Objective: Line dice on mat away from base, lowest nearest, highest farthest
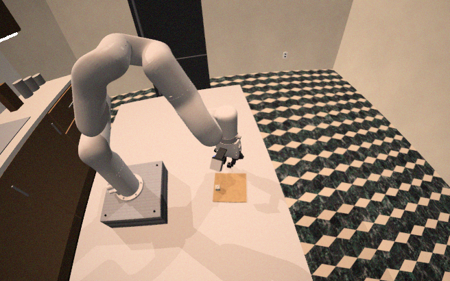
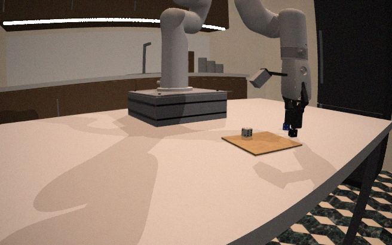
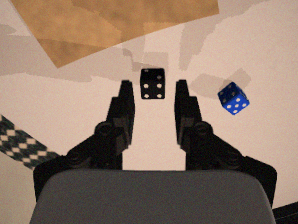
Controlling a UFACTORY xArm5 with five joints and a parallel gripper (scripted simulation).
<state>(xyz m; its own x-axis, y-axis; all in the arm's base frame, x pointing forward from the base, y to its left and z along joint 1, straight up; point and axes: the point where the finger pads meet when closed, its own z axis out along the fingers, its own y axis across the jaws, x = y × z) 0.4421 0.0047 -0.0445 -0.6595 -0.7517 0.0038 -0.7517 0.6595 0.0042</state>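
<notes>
Right now the black die is 40 mm below my hand. Also, from my hand: blue die: 60 mm to the left, 40 mm below, 40 mm behind; tan mat: 100 mm to the right, 40 mm below, 40 mm behind; white die: 90 mm to the right, 90 mm behind, 30 mm below.
</notes>
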